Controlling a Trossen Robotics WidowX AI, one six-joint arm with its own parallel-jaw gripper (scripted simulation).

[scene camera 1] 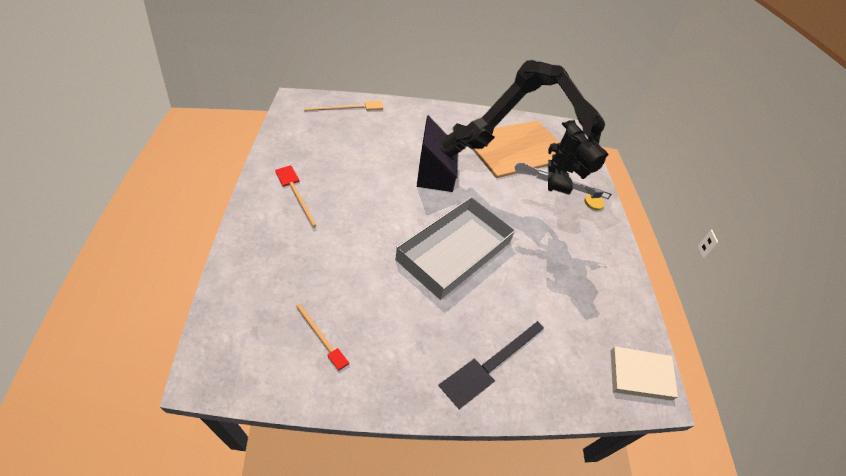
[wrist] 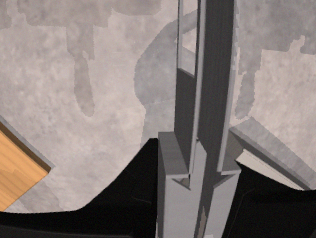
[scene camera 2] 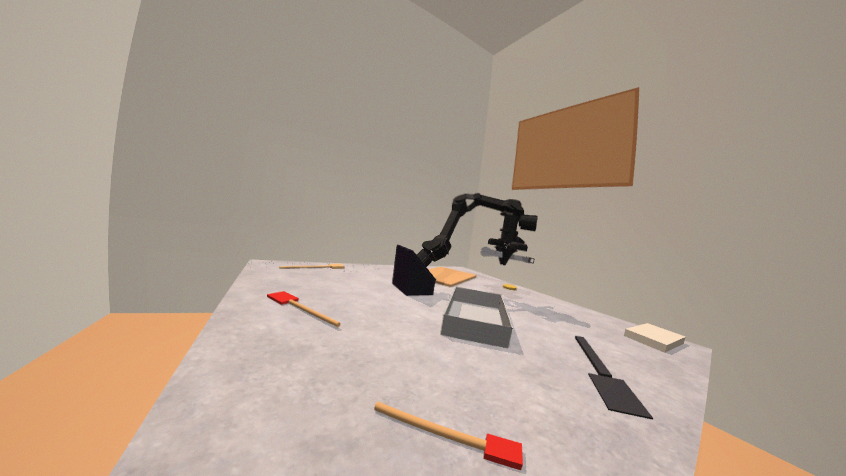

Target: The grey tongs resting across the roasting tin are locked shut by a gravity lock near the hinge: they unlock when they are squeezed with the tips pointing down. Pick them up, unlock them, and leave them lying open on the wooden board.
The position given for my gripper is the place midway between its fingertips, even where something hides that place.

Observation:
In view: my gripper [scene camera 1: 549,188], a cream block [scene camera 1: 638,373], a black spatula [scene camera 1: 461,387], a wooden board [scene camera 1: 529,142] and a grey roasting tin [scene camera 1: 444,254].
The cream block is seen too in scene camera 2 [scene camera 2: 660,339]. The black spatula shows as well in scene camera 2 [scene camera 2: 618,397]. My gripper shows as well in the wrist view [wrist: 171,145] and in scene camera 2 [scene camera 2: 502,265]. The wrist view does not show the cream block: it is out of frame. The wrist view misses the black spatula: it is out of frame.

